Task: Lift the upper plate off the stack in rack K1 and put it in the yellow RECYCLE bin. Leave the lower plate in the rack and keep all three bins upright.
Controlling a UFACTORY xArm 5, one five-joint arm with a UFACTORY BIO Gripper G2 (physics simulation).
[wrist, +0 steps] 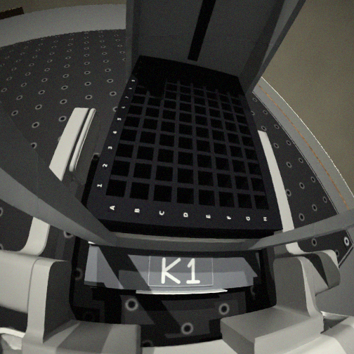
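Observation:
The upper plate (190, 217), black with a grid of square wells, letters along its near edge and numbers down its left, sits in rack K1 (237, 274) in the wrist view. The rack's sloped front bears the white K1 label. The lower plate cannot be told apart under the upper one. My gripper (172, 125) is open, with one pale finger on each side of the plate. The left finger stands apart from the plate; the right finger is close to its right edge, its inner pad hidden there. The yellow RECYCLE bin does not show in this view.
A tall grey panel (162, 32) with a dark slot rises behind the plate. Grey bars slant in at both sides toward the plate's near corners. A dark board (60, 65) with ringed holes lies around the rack, with a pale curved rim beyond.

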